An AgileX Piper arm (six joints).
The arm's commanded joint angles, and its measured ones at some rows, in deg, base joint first. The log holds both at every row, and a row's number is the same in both.
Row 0, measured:
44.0, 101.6, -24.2, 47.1, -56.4, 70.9
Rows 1 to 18, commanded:
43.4, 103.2, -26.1, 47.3, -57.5, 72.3
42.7, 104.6, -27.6, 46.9, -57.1, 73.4
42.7, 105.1, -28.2, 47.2, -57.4, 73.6
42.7, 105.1, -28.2, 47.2, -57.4, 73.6
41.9, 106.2, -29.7, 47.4, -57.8, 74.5
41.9, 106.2, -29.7, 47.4, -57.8, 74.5
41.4, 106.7, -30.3, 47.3, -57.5, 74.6
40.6, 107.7, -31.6, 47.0, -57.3, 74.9
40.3, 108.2, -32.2, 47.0, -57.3, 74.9
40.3, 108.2, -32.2, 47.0, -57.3, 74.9
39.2, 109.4, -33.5, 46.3, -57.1, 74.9
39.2, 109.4, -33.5, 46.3, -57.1, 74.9
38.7, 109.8, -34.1, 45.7, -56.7, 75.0
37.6, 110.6, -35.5, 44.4, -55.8, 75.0
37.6, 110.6, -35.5, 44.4, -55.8, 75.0
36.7, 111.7, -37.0, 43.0, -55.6, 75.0
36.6, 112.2, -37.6, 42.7, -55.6, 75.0
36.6, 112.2, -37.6, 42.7, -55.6, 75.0
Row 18, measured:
37.4, 111.2, -35.6, 45.1, -56.3, 74.9
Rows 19 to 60, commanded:
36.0, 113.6, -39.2, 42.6, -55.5, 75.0
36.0, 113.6, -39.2, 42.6, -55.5, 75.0
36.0, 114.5, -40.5, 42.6, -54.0, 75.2
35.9, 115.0, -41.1, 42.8, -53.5, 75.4
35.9, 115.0, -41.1, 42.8, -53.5, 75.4
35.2, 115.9, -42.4, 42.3, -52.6, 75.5
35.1, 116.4, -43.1, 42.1, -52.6, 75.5
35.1, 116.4, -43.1, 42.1, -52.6, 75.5
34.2, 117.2, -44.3, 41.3, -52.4, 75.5
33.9, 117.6, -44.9, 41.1, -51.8, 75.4
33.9, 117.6, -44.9, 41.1, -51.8, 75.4
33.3, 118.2, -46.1, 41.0, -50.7, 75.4
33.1, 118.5, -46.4, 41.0, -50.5, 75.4
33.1, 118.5, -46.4, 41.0, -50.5, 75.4
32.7, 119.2, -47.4, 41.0, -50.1, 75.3
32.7, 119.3, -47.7, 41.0, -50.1, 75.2
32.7, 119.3, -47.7, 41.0, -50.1, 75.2
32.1, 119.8, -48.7, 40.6, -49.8, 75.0
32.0, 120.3, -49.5, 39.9, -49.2, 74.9
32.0, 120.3, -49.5, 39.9, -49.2, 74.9
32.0, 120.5, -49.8, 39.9, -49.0, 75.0
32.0, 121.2, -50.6, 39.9, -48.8, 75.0
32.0, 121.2, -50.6, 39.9, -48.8, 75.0
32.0, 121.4, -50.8, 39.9, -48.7, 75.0
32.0, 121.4, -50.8, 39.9, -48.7, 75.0
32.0, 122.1, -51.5, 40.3, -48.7, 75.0
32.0, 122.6, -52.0, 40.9, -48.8, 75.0
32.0, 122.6, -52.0, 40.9, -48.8, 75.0
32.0, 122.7, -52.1, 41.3, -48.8, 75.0
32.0, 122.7, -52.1, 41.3, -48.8, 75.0
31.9, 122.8, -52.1, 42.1, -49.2, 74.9
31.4, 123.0, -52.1, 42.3, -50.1, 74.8
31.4, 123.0, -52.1, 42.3, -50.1, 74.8
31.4, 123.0, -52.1, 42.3, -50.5, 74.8
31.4, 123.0, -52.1, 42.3, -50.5, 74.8
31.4, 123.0, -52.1, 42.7, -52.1, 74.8
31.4, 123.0, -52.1, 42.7, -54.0, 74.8
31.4, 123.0, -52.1, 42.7, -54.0, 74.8
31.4, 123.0, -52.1, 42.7, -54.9, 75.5
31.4, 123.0, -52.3, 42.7, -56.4, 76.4
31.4, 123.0, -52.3, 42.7, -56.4, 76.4
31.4, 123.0, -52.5, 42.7, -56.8, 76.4
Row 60, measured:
32.0, 123.2, -51.2, 42.8, -50.2, 75.5
